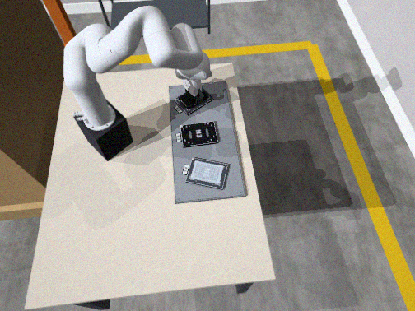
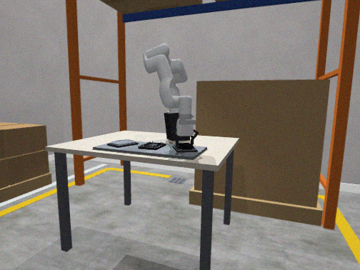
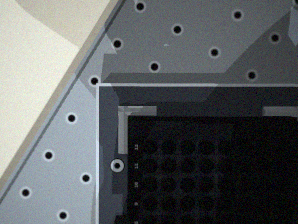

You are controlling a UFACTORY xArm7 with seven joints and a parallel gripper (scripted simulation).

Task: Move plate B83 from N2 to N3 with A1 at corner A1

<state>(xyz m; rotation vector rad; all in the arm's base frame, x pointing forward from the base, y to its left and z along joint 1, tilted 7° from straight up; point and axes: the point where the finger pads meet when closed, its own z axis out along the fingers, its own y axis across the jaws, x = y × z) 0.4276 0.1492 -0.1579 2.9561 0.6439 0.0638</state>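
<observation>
Now: the black nest 20 mm behind my hand, 210 mm to the right of it and 30 mm below it. Also, from my hand: dark multi-well plate 10 mm below; light grey plate 30 mm behind, 420 mm to the right, 10 mm below.
</observation>
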